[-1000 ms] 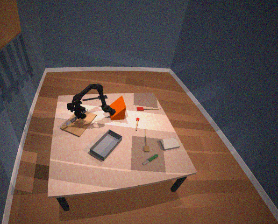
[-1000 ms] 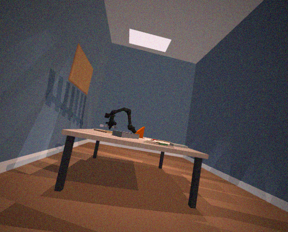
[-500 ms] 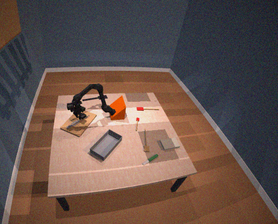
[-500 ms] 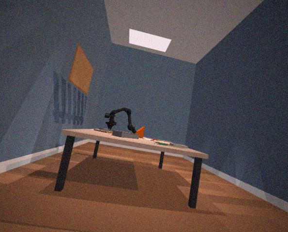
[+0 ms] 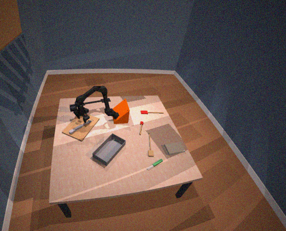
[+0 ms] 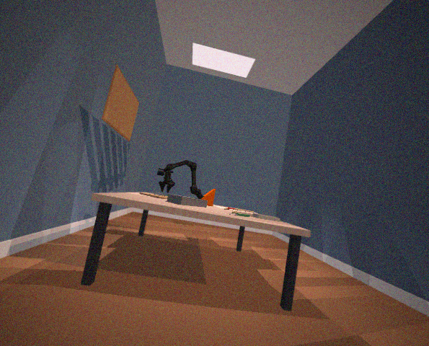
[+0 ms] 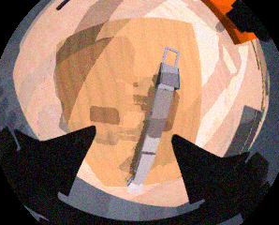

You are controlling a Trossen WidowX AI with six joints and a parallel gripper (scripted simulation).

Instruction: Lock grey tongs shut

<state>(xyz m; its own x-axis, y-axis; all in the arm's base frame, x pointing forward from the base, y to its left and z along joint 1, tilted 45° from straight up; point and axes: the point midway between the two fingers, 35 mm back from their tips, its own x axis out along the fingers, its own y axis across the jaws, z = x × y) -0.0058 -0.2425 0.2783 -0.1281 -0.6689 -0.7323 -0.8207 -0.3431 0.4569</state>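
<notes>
Right now my gripper tip is 4 cm above the wooden board, 2 cm to the left of it and 1 cm short of it. From my gripper tip the other things lie so: grey roasting tin 40 cm ahead, 18 cm to the left, 2 cm below; red-tipped tool 60 cm to the left, 17 cm ahead, 5 cm below; black bar 36 cm behind, 26 cm to the left, 5 cm below.
</notes>
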